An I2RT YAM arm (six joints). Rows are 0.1 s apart.
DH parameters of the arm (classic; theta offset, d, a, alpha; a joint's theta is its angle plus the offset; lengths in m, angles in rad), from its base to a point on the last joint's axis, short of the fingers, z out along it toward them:
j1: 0 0.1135 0.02 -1.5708
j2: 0 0 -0.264 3.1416
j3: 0.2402 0 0.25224 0
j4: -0.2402 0 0.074 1.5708
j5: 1.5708 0 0 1.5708
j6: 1.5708 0.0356 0 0
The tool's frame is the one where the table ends.
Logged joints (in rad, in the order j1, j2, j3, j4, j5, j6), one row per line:
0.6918 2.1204 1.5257 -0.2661 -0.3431 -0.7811
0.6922 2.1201 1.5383 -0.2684 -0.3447 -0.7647
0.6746 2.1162 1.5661 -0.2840 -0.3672 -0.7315
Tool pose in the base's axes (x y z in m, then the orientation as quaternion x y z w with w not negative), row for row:
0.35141 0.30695 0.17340 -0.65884 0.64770 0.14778 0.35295
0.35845 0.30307 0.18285 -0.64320 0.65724 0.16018 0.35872
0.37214 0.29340 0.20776 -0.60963 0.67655 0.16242 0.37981
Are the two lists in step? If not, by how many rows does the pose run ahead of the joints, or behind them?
The pose runs 1 row ahead of the joints: the pose in row i belongs to the joints in row i + 1.
